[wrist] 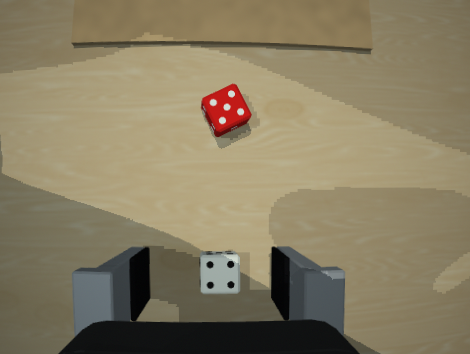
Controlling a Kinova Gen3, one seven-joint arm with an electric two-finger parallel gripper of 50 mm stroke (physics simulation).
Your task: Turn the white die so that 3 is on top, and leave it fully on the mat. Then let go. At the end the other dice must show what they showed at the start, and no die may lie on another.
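Places are measured from the arm's base along level axes (x ahead, y left, z up), in metres.
Pixels of known places: gripper, fingertip midpoint: (210, 273).
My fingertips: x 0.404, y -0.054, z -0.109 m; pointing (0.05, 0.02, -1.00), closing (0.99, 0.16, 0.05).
Note:
Ahead of a thing's pixels: the offset from my fingertips to its middle. "*": to the spot under its first point. Level surfaces: height alone.
The white die @[dx +0.004, dy +0.001, dz -0.004 m] (220, 273) lies on the table at the lower middle of the wrist view, with four black pips on top. A thin strip of its far side also shows, with dark pips too foreshortened to count. My gripper (210, 273) is open. Its fingers appear to the left and right of the white die, with a gap on each side, and the die lies beyond the fingertips. Its sides are about parallel to the finger pads. The mat @[* dx -0.012, dy +0.110, dz -0.008 m] (222, 22) shows in part at the top edge of the view, apart from the white die.
A red die @[dx -0.005, dy +0.068, dz -0.004 m] (226, 108) with five white pips on top lies turned at an angle on the wooden table @[dz -0.012 m] (125, 165), between the white die and the mat's near edge. Shadows cross the table.

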